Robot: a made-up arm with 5 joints.
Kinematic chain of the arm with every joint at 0, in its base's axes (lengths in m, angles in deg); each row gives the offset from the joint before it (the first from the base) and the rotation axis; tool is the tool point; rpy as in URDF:
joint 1: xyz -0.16 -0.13 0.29 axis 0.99 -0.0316 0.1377
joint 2: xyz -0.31 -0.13 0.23 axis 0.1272 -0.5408 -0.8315
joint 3: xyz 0 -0.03 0.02 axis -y
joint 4: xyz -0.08 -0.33 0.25 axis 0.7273 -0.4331 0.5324
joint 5: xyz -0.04 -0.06 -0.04 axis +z
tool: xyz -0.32 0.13 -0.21 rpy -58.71 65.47 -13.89
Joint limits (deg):
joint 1: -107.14..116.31
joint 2: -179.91..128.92
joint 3: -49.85..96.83
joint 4: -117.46..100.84
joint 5: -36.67..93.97
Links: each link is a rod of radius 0.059 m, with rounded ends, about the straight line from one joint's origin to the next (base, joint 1, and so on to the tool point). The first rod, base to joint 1, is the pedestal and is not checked.
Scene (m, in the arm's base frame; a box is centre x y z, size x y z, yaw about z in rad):
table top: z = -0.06
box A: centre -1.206 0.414 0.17 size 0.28 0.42 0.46 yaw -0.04
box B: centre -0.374 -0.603 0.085 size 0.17 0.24 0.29 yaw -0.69
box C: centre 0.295 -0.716 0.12 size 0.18 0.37 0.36 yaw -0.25
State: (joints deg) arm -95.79 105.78 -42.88 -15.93 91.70
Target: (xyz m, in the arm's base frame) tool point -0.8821 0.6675 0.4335
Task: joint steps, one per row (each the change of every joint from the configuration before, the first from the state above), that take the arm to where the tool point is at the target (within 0.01 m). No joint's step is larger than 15 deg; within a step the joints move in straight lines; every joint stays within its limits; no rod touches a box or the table.
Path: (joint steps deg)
1: 13.17 -11.70 2.63 4.43 -7.28
2: 13.17 -11.69 2.64 4.43 -7.28
3: 13.17 -11.70 2.63 4.43 -7.28
4: -1.88 -0.01 -1.50 -12.34 0.04
5: -1.89 -0.01 -1.50 -12.34 0.04
6: -1.88 -0.01 -1.51 -12.34 0.04
7: -1.89 -0.01 -1.50 -12.34 0.04
8: -1.89 -0.01 -1.50 -12.35 0.04
9: -9.31 -3.96 -3.68 -13.59 -12.76
10: -9.32 -3.95 -3.68 -13.59 -12.76

